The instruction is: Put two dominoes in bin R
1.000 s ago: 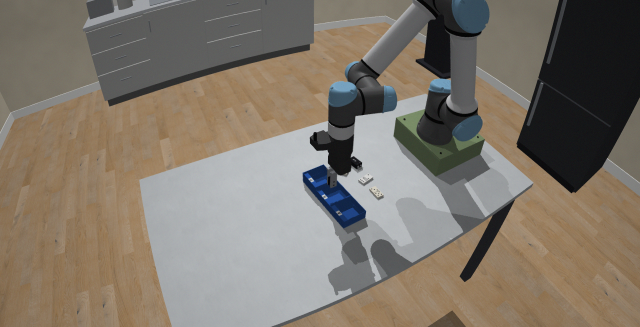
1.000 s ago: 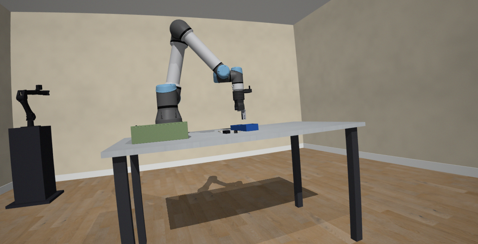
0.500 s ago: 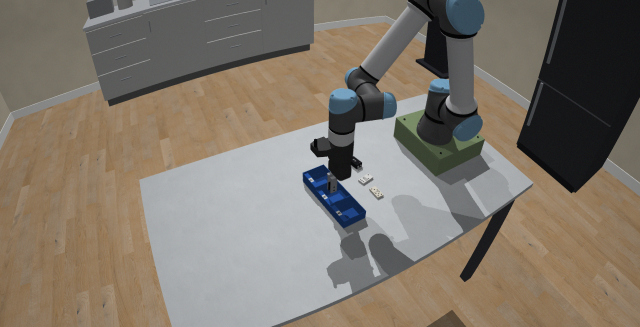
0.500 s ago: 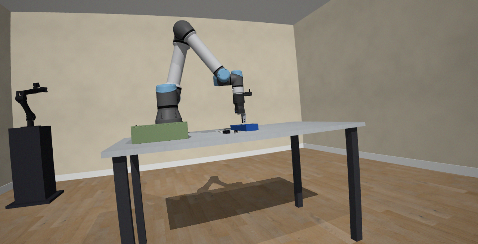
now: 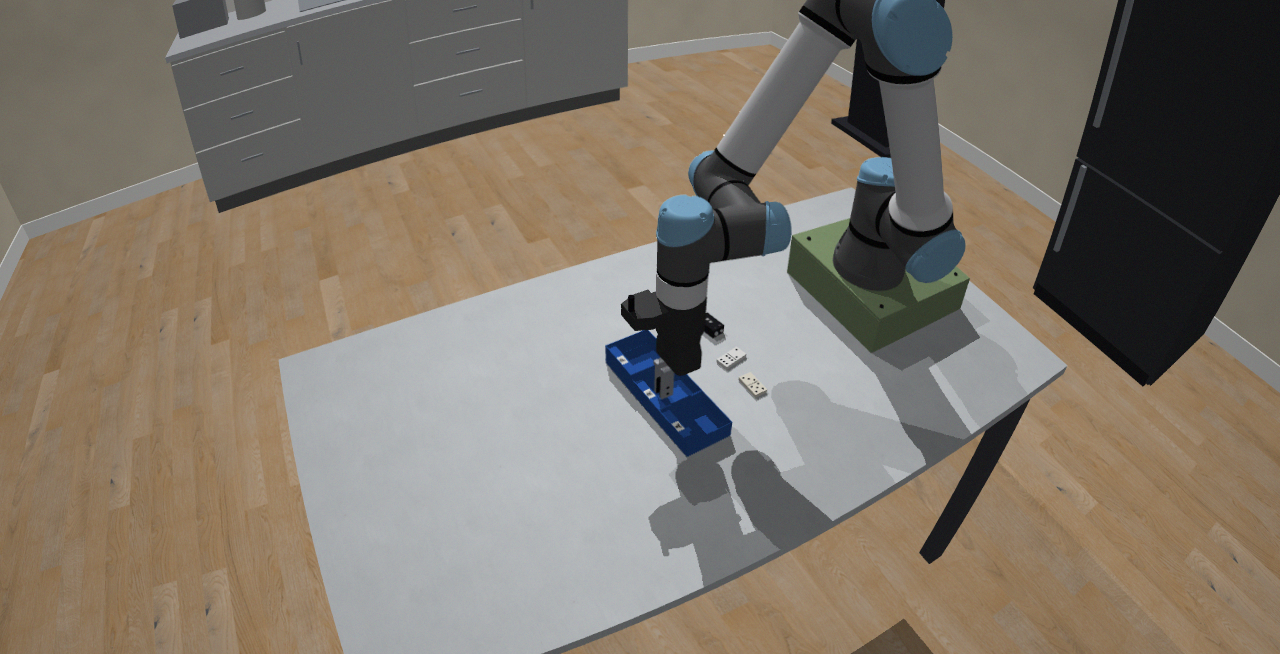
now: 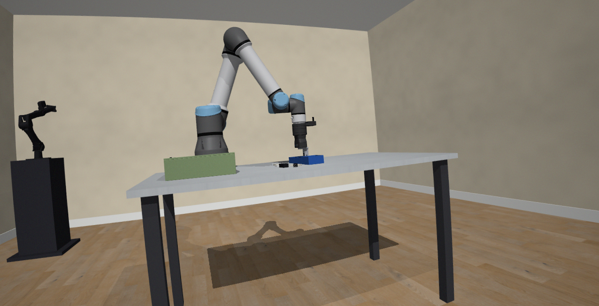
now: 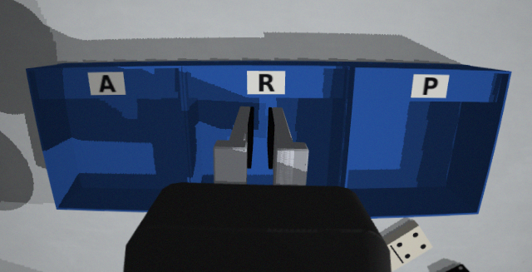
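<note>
Now: hand 10 mm past the blue three-compartment bin and 20 mm above it. Round my hand: black block: 160 mm behind, 110 mm to the right, 30 mm below; then small black die: 120 mm behind, 170 mm to the right, 30 mm below.
</note>
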